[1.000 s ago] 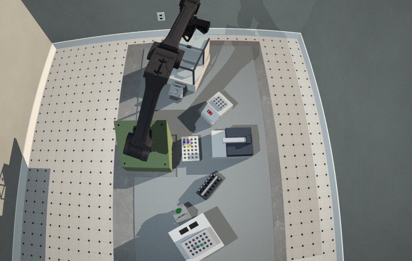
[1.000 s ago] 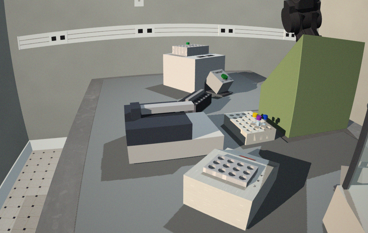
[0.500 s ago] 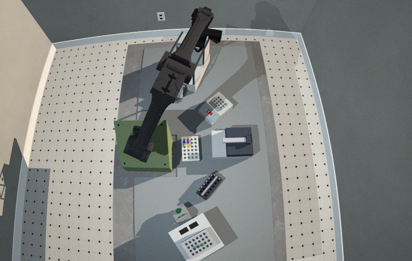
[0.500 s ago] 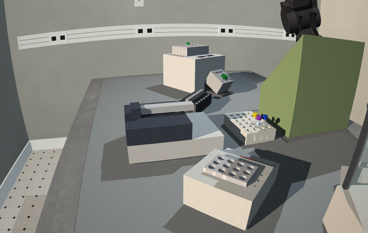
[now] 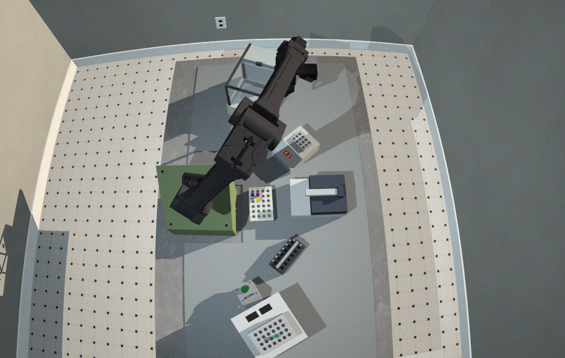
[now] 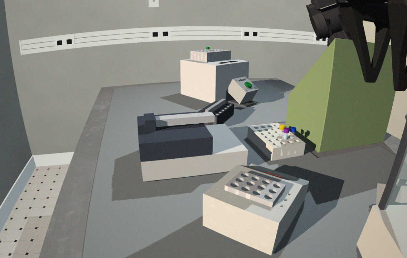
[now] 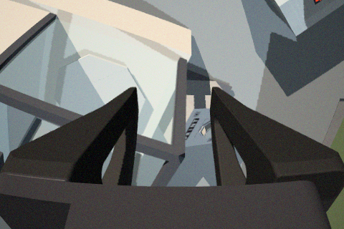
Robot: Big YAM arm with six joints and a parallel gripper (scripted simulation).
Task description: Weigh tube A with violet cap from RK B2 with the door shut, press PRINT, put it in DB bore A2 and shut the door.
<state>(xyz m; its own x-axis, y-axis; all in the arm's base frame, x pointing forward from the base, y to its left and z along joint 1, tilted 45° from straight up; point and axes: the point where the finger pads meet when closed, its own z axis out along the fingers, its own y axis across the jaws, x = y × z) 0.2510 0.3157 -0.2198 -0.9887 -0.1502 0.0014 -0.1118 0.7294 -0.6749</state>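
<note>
My gripper is now 35 cm to the left of the tube rack RK, 23 cm above it and 5 cm past it. Also, from my hand: octagonal balance pan (16 cm below, 12 cm behind, 8 cm to the left); then dry block DB (21 cm below, 12 cm to the right, 6 cm ahead); then spectrophotometer SP (31 cm to the right, 17 cm below, 16 cm ahead).
</note>
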